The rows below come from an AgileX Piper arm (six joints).
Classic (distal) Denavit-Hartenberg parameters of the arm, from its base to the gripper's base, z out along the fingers. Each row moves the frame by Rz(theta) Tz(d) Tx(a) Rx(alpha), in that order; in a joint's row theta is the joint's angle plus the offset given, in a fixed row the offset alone. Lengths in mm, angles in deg.
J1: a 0, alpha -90, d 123, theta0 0
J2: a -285, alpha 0, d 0, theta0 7.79
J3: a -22, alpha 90, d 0, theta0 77.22
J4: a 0, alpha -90, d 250.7, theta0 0
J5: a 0, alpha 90, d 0, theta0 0
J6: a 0, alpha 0, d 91, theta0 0
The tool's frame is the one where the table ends.
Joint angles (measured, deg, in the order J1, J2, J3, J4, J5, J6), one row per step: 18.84, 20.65, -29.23, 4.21, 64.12, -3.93; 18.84, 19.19, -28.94, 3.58, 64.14, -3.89; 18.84, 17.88, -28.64, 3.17, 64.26, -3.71; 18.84, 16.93, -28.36, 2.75, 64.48, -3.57; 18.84, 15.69, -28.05, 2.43, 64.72, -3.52; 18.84, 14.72, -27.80, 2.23, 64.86, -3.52; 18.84, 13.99, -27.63, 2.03, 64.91, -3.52; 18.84, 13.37, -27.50, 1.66, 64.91, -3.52; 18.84, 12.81, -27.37, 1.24, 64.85, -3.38; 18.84, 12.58, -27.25, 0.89, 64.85, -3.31; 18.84, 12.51, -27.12, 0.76, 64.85, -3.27; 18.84, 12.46, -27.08, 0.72, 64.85, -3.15; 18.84, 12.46, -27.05, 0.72, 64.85, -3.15; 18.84, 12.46, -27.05, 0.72, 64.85, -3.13
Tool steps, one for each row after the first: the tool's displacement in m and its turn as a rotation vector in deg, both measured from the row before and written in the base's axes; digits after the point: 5 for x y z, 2 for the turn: -0.00317, -0.00203, -0.00046, -0.18, -1.28, -0.18; -0.00299, -0.00163, -0.00078, 0.02, -0.92, -0.24; -0.00220, -0.00138, -0.00108, -0.15, -0.52, -0.21; -0.00291, -0.00147, -0.00112, -0.04, -0.74, -0.12; -0.00221, -0.00105, -0.00091, 0.01, -0.61, -0.06; -0.00157, -0.00084, -0.00056, -0.02, -0.54, -0.06; -0.00119, -0.00097, -0.00038, -0.17, -0.58, -0.12; -0.00095, -0.00096, -0.00035, -0.12, -0.56, -0.24; -0.00029, -0.00063, -0.00052, -0.23, -0.19, -0.17; -0.00001, -0.00020, -0.00064, -0.11, 0.03, -0.07; -0.00007, -0.00008, -0.00018, 0.05, 0.01, -0.10; 0.00002, 0.00001, -0.00015, -0.01, 0.03, 0.00; 0.00000, 0.00000, 0.00000, 0.01, 0.00, -0.01
